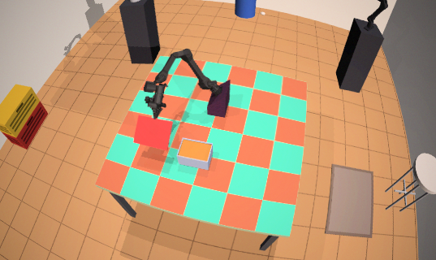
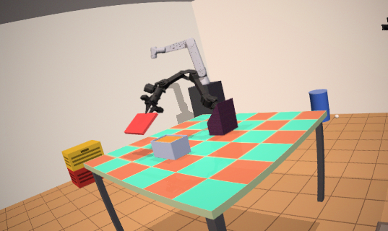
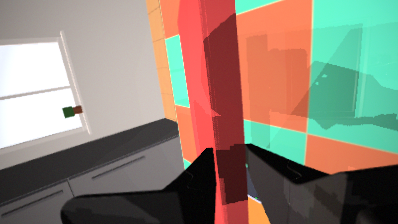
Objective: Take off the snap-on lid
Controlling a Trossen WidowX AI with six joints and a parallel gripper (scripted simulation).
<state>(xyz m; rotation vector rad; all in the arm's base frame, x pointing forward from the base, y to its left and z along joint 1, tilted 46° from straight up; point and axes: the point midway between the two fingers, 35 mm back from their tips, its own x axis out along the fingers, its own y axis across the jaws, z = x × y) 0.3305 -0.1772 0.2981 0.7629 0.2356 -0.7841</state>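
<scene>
My gripper tip is now 7 cm short of the red lid, 4 cm above it and 1 cm to the left of it. The rest, counted from my gripper tip: grey storage box 26 cm to the left, 18 cm below, 9 cm ahead.
</scene>
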